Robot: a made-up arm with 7 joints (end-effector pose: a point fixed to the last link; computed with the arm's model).
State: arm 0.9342 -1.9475 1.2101 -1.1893 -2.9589 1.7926 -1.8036
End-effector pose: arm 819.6 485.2 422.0 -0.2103 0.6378 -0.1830 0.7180
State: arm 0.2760 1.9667 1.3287 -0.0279 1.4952 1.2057 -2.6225
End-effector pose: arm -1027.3 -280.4 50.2 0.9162 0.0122 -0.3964 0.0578
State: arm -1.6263 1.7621 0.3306 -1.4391 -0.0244 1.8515 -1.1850
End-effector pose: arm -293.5 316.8 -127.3 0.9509 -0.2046 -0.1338 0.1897
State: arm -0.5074 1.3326 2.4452 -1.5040 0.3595 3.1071 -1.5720
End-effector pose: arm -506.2 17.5 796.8 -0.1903 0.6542 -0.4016 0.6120
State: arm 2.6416 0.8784 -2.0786 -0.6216 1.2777 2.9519 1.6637
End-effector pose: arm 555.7 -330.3 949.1 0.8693 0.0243 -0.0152 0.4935
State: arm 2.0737 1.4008 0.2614 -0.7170 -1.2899 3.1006 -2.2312
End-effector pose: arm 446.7 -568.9 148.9 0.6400 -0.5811 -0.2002 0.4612
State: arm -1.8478 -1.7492 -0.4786 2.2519 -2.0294 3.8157 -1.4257
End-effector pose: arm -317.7 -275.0 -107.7 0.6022 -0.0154 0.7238 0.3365
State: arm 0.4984 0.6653 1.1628 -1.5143 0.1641 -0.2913 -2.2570
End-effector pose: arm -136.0 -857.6 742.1 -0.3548 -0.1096 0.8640 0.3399
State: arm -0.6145 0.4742 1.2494 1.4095 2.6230 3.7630 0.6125
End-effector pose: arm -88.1 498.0 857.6 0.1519 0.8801 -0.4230 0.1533
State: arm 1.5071 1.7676 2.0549 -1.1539 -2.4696 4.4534 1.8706
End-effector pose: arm 517.5 -535.4 424.6 -0.8701 -0.1098 0.4025 0.2626
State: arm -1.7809 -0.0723 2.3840 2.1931 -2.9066 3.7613 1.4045
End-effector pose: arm 135.1 372.2 813.3 -0.3037 -0.7613 0.3955 0.4145
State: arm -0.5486 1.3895 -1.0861 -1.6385 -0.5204 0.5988 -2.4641
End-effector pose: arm -67.6 578.5 124.3 -0.1432 -0.8586 -0.3541 0.3419
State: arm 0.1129 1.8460 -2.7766 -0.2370 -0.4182 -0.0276 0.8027
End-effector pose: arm -1152.0 -68.9 210.5 0.3764 0.9250 0.0469 0.0233
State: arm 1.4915 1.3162 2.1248 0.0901 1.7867 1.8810 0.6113
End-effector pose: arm -209.7 -954.3 559.6 -0.0812 -0.5389 0.8130 0.2050
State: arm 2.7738 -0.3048 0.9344 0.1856 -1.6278 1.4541 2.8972
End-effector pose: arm -129.0 20.1 1475.6 -0.2288 -0.1063 0.7689 0.5875
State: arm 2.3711 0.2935 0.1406 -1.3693 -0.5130 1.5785 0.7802
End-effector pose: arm 551.6 -340.9 588.4 0.3363 0.6594 -0.1098 0.6633
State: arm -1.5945 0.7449 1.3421 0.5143 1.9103 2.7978 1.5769
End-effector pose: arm 255.4 493.5 959.2 0.3024 0.1749 -0.1821 0.9191
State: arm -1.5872 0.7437 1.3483 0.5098 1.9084 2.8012 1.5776
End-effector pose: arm 250.7 497.3 959.0 0.3025 0.1765 -0.1759 0.9200
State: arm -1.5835 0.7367 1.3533 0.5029 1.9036 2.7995 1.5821
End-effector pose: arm 247.0 496.4 963.5 0.3032 0.1756 -0.1689 0.9213
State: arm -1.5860 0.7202 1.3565 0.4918 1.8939 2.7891 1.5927
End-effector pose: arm 245.3 487.5 975.4 0.3046 0.1707 -0.1606 0.9232
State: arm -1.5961 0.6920 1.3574 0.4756 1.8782 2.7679 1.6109
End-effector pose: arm 245.7 468.4 996.5 0.3067 0.1605 -0.1508 0.9260
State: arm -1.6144 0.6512 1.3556 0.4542 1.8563 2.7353 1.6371
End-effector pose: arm 247.3 437.5 1026.4 0.3095 0.1445 -0.1403 0.9293
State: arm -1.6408 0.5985 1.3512 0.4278 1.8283 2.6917 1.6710
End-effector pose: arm 248.4 394.0 1063.8 0.3123 0.1225 -0.1301 0.9330
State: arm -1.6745 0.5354 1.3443 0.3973 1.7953 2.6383 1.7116
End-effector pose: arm 246.6 338.4 1106.0 0.3143 0.0955 -0.1215 0.9367
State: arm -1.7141 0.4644 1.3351 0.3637 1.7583 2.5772 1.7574
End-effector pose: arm 239.2 272.3 1149.6 0.3147 0.0644 -0.1159 0.9399
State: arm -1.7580 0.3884 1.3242 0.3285 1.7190 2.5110 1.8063
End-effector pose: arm 224.1 198.9 1191.2 0.3128 0.0314 -0.1143 0.9424
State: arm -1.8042 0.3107 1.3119 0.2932 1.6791 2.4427 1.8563
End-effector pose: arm 200.3 122.2 1227.7 0.3088 -0.0015 -0.1173 0.9439
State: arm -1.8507 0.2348 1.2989 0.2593 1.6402 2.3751 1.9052
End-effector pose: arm 168.5 47.4 1257.3 0.3026 -0.0322 -0.1246 0.9444
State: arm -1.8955 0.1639 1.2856 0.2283 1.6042 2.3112 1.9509
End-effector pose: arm 131.1 -21.3 1279.1 0.2953 -0.0589 -0.1353 0.9439
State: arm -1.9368 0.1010 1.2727 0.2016 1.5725 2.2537 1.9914
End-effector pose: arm 91.7 -80.2 1293.6 0.2878 -0.0806 -0.1481 0.9427
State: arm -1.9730 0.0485 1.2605 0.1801 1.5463 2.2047 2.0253
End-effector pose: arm 54.3 -127.5 1302.1 0.2807 -0.0970 -0.1616 0.9411
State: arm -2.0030 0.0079 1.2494 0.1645 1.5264 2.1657 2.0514
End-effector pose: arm 22.3 -162.6 1306.5 0.2748 -0.1083 -0.1746 0.9393
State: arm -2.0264 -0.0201 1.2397 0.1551 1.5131 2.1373 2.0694
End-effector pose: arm -1.5 -186.3 1308.3 0.2703 -0.1150 -0.1860 0.9376
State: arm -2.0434 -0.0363 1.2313 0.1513 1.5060 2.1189 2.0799
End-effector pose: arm -16.6 -200.3 1308.9 0.2672 -0.1181 -0.1956 0.9362
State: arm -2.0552 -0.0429 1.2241 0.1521 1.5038 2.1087 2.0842
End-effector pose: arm -23.9 -206.8 1309.0 0.2652 -0.1186 -0.2034 0.9350
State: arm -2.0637 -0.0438 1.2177 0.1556 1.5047 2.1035 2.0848
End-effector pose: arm -26.4 -209.2 1308.9 0.2639 -0.1175 -0.2100 0.9340
